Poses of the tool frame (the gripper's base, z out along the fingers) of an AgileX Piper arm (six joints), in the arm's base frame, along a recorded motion.
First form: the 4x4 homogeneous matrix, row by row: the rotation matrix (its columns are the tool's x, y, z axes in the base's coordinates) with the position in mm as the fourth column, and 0 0 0 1 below. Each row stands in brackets.
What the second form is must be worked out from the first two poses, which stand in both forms.
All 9 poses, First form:
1: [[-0.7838 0.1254 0.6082 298.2], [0.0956 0.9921 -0.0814 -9.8], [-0.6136 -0.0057 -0.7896 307.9], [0 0 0 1]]
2: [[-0.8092 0.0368 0.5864 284.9], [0.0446 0.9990 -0.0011 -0.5], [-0.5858 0.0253 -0.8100 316.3], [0 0 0 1]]
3: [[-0.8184 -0.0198 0.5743 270.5], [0.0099 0.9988 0.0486 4.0], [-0.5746 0.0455 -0.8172 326.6], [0 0 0 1]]
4: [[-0.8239 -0.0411 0.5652 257.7], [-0.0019 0.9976 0.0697 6.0], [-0.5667 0.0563 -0.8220 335.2], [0 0 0 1]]
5: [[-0.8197 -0.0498 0.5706 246.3], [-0.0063 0.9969 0.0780 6.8], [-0.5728 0.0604 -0.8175 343.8], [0 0 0 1]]
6: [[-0.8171 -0.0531 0.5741 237.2], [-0.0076 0.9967 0.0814 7.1], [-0.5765 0.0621 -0.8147 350.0], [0 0 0 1]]
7: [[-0.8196 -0.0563 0.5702 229.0], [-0.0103 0.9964 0.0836 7.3], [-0.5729 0.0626 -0.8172 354.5], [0 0 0 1]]
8: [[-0.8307 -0.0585 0.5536 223.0], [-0.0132 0.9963 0.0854 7.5], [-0.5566 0.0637 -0.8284 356.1], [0 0 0 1]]
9: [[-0.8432 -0.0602 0.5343 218.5], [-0.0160 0.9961 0.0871 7.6], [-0.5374 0.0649 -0.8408 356.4], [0 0 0 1]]
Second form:
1: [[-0.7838 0.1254 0.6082 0.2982], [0.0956 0.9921 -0.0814 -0.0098], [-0.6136 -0.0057 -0.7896 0.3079], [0 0 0 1]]
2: [[-0.8092 0.0368 0.5864 0.2849], [0.0446 0.9990 -0.0011 -0.0005], [-0.5858 0.0253 -0.8100 0.3163], [0 0 0 1]]
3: [[-0.8184 -0.0198 0.5743 0.2705], [0.0099 0.9988 0.0486 0.0040], [-0.5746 0.0455 -0.8172 0.3266], [0 0 0 1]]
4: [[-0.8239 -0.0411 0.5652 0.2577], [-0.0019 0.9976 0.0697 0.0060], [-0.5667 0.0563 -0.8220 0.3352], [0 0 0 1]]
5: [[-0.8197 -0.0498 0.5706 0.2463], [-0.0063 0.9969 0.0780 0.0068], [-0.5728 0.0604 -0.8175 0.3438], [0 0 0 1]]
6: [[-0.8171 -0.0531 0.5741 0.2372], [-0.0076 0.9967 0.0814 0.0071], [-0.5765 0.0621 -0.8147 0.3500], [0 0 0 1]]
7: [[-0.8196 -0.0563 0.5702 0.2290], [-0.0103 0.9964 0.0836 0.0073], [-0.5729 0.0626 -0.8172 0.3545], [0 0 0 1]]
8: [[-0.8307 -0.0585 0.5536 0.2230], [-0.0132 0.9963 0.0854 0.0075], [-0.5566 0.0637 -0.8284 0.3561], [0 0 0 1]]
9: [[-0.8432 -0.0602 0.5343 0.2185], [-0.0160 0.9961 0.0871 0.0076], [-0.5374 0.0649 -0.8408 0.3564], [0 0 0 1]]
